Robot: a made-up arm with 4 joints.
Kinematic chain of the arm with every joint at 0, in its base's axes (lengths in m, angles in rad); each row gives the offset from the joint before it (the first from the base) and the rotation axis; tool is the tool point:
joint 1: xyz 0 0 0.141 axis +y
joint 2: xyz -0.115 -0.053 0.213 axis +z
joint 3: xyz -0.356 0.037 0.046 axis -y
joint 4: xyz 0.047 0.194 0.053 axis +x
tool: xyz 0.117 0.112 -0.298
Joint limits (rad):
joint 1: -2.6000..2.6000
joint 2: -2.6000..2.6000
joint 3: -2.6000..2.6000
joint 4: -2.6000..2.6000
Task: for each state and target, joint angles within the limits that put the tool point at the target. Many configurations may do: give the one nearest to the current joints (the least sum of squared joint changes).
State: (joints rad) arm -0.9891 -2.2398 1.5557 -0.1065
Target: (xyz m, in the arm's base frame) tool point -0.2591 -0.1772 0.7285
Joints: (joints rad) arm -1.0929 -2.4004 2.1833 0.3610
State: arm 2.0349 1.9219 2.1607 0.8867
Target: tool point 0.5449 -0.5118 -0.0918
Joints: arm 2.5776 2.1623 2.0178 0.3538
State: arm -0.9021 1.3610 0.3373 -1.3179
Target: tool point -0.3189 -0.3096 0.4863
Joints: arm -0.5802 1.4501 0.3151 -2.2789
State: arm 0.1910 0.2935 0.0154 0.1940
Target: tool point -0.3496 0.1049 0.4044
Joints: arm 0.5979 0.6218 0.0897 -0.0891
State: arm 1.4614 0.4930 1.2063 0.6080
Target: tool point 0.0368 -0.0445 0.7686
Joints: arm 1.1626 1.3155 0.9592 0.3323
